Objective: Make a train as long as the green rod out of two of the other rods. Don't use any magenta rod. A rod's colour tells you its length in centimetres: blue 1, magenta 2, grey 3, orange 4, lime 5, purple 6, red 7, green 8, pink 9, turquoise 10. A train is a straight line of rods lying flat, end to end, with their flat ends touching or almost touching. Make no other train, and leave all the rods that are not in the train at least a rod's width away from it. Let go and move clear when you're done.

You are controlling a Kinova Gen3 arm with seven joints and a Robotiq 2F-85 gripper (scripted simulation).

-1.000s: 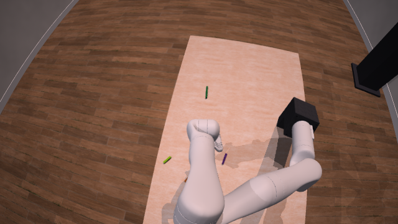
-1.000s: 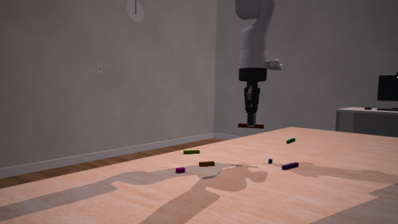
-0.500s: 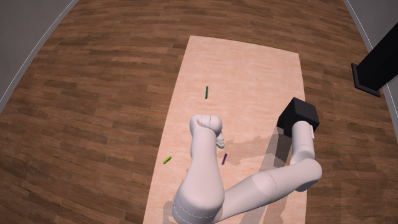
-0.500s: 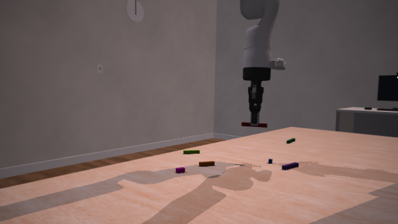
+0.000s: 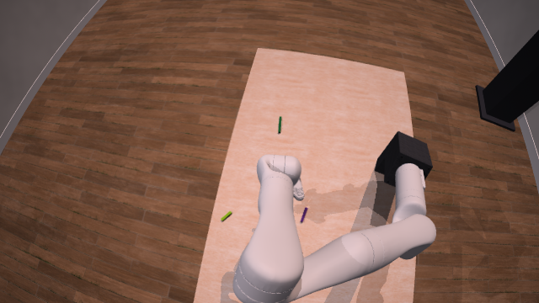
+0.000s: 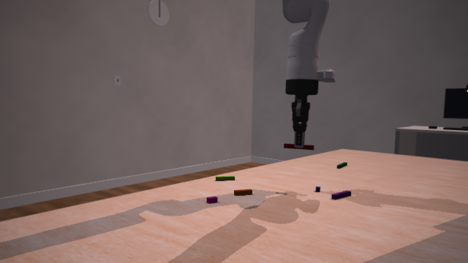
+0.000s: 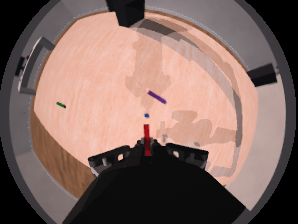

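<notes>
My hand is 40 mm past the blue rod, 20 mm to the left of it and 120 mm above it. The rest, counted from my hand: red rod: 20 mm below; orange rod: 40 mm ahead, 140 mm to the left, 120 mm below; purple rod: 100 mm behind, 20 mm to the right, 120 mm below.
</notes>
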